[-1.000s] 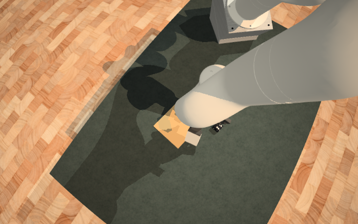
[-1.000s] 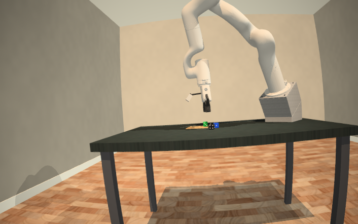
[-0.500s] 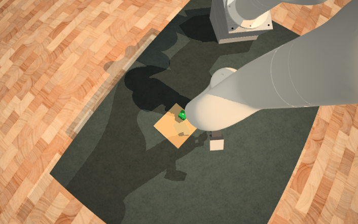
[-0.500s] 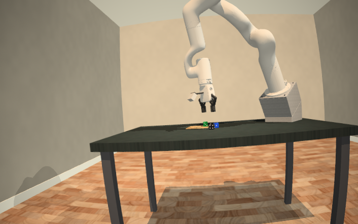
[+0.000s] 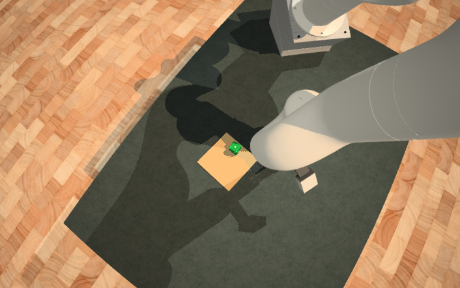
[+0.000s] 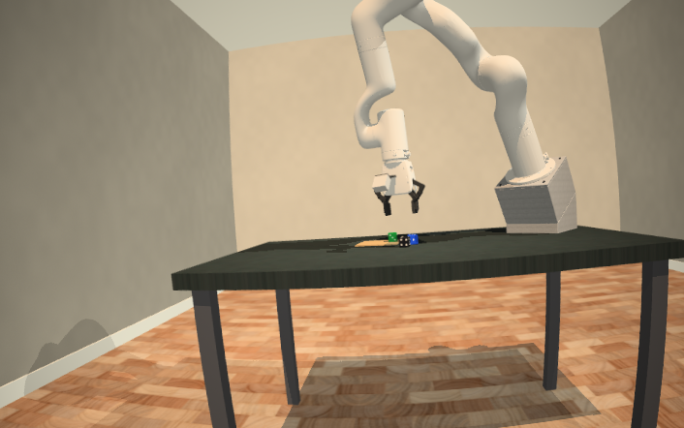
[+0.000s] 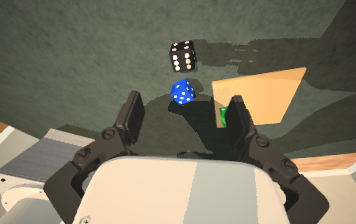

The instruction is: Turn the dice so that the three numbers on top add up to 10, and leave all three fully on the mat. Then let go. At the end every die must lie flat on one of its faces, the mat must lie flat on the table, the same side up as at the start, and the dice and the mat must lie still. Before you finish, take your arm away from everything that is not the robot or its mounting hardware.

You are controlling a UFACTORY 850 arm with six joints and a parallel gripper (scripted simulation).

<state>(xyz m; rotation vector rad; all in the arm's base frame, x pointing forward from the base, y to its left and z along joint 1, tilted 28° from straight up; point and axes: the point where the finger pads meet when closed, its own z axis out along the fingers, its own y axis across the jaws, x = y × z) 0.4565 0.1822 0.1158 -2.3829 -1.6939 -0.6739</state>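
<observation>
My gripper is now 9 cm above the black die, 1 cm to the right of it and 1 cm past it. The rest, counted from my hand: green die (13 cm to the right, 9 cm below, 5 cm ahead); then blue die (9 cm below, 6 cm to the right, 2 cm behind); then orange mat (13 cm to the right, 11 cm below, 10 cm ahead).
</observation>
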